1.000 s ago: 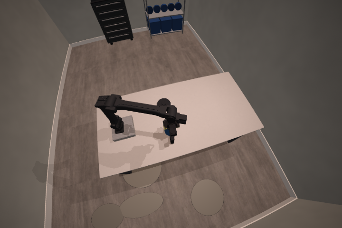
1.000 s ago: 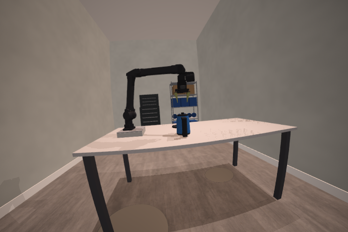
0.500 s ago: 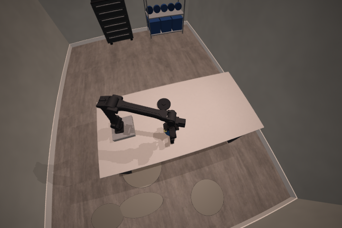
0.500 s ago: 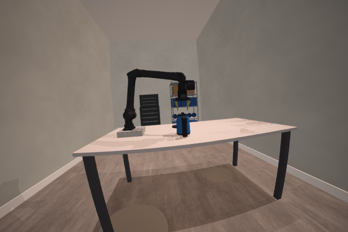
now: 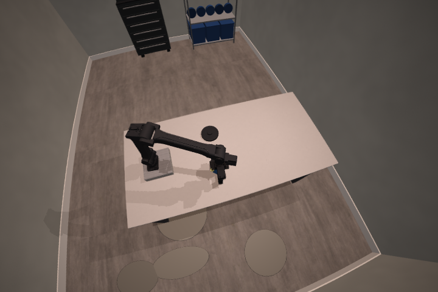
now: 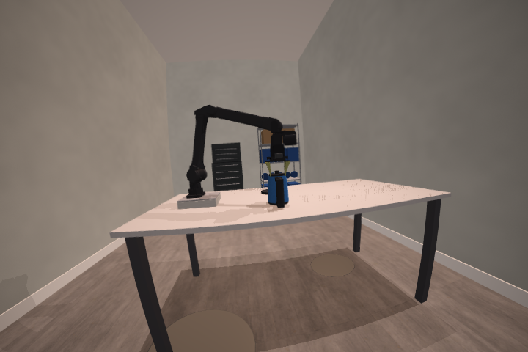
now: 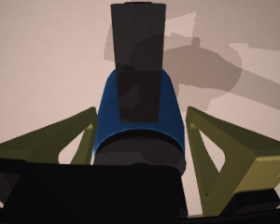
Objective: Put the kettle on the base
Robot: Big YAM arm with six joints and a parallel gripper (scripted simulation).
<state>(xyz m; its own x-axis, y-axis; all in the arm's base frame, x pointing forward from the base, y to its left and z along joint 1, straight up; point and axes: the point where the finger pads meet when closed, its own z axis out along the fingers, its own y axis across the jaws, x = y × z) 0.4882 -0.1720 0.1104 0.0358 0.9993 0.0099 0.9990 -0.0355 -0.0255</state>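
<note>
My gripper is now 30 mm to the right of the blue kettle and 70 mm above it. The rest, counted from my hand: round black base 10 mm behind, 370 mm to the left, 150 mm below.
</note>
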